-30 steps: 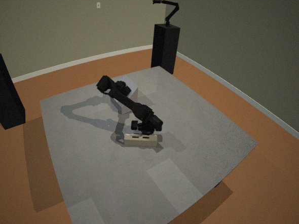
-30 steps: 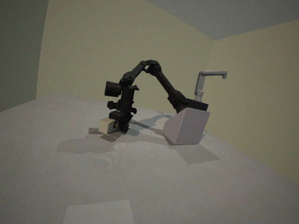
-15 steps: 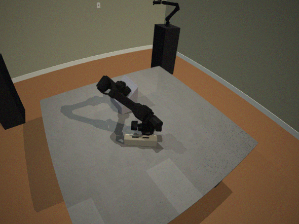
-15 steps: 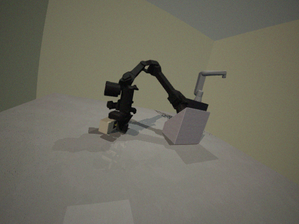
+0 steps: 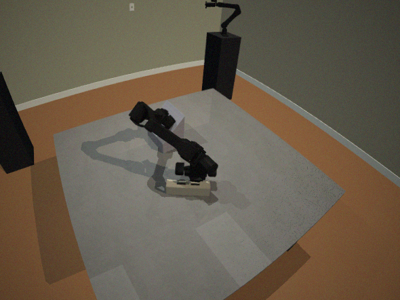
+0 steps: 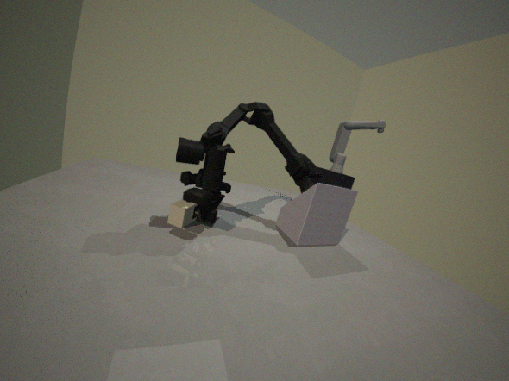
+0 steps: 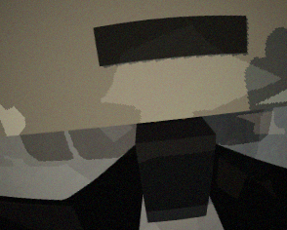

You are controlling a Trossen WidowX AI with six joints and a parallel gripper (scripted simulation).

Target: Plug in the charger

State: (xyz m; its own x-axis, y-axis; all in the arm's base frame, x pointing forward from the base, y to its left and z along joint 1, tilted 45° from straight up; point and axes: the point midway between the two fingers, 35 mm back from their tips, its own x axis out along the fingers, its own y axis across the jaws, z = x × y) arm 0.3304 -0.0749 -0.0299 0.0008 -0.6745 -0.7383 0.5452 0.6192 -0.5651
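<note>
The black two-prong charger is 1 cm ahead of my gripper tip, 1 cm to the right of it and 1 cm above it.
</note>
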